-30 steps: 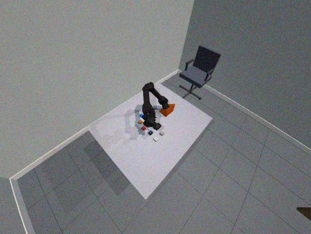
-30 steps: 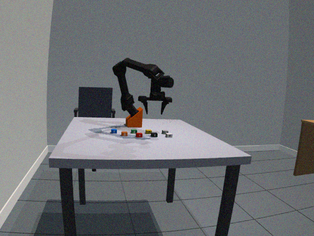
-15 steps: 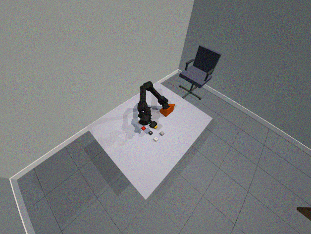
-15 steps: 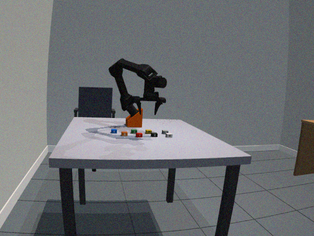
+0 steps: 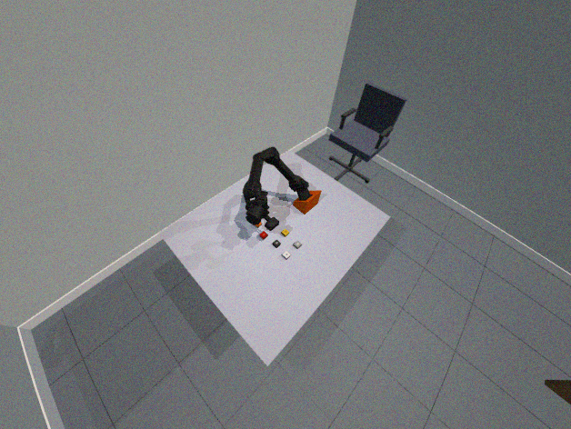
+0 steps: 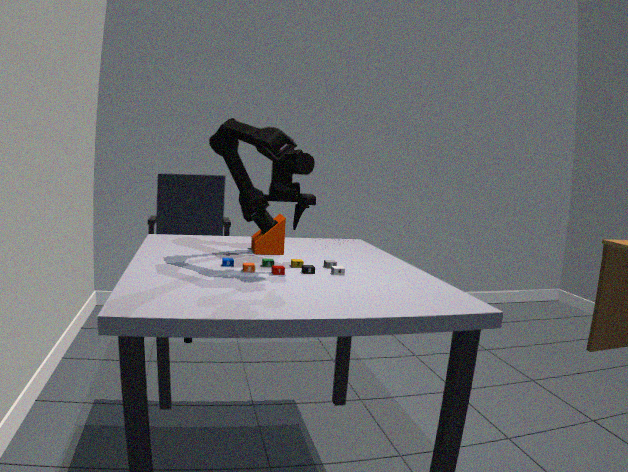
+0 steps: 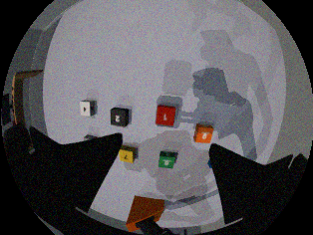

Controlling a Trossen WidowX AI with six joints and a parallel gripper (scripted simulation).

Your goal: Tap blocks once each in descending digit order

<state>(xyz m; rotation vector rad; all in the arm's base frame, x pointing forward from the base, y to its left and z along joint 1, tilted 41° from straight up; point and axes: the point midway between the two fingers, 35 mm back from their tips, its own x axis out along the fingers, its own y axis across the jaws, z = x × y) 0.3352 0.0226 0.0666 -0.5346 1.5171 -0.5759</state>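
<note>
Now: gripper tip 30 mm past the orange block, 80 mm to the left of it and 110 mm above it. From my gripper tip the other things lie so: black block 20 mm behind, 90 mm to the left, 110 mm below; then green block 100 mm behind, 10 mm to the right, 110 mm below; then red block 110 mm below.
</note>
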